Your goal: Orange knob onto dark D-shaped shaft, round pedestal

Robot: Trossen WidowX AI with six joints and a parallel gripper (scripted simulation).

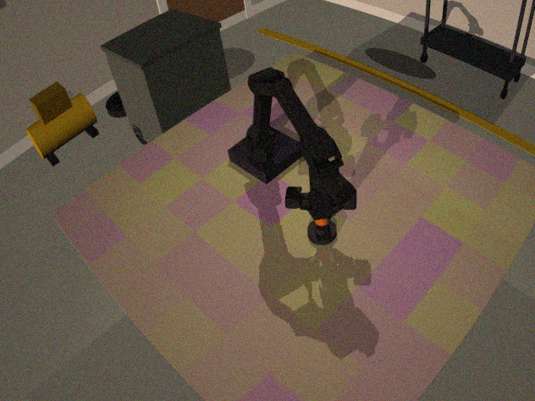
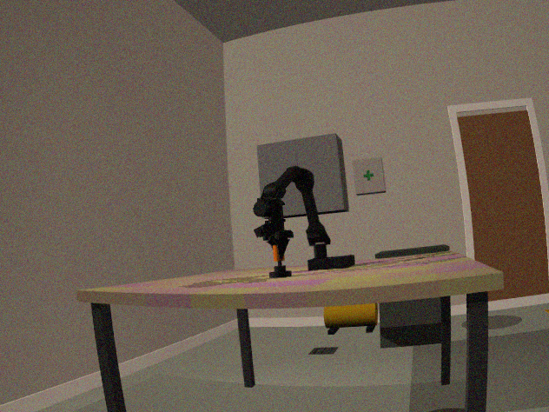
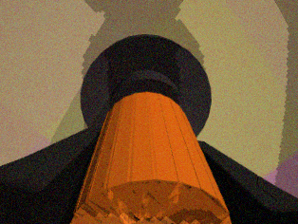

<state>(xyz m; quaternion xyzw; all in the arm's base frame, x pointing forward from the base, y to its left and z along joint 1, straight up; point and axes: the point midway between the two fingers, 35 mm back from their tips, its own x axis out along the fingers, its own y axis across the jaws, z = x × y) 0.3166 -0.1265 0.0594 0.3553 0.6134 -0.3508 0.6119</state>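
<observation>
My gripper tip is 2 cm below the orange knob. From my gripper tip the other things lie so: D-shaped shaft: 4 cm below.
</observation>
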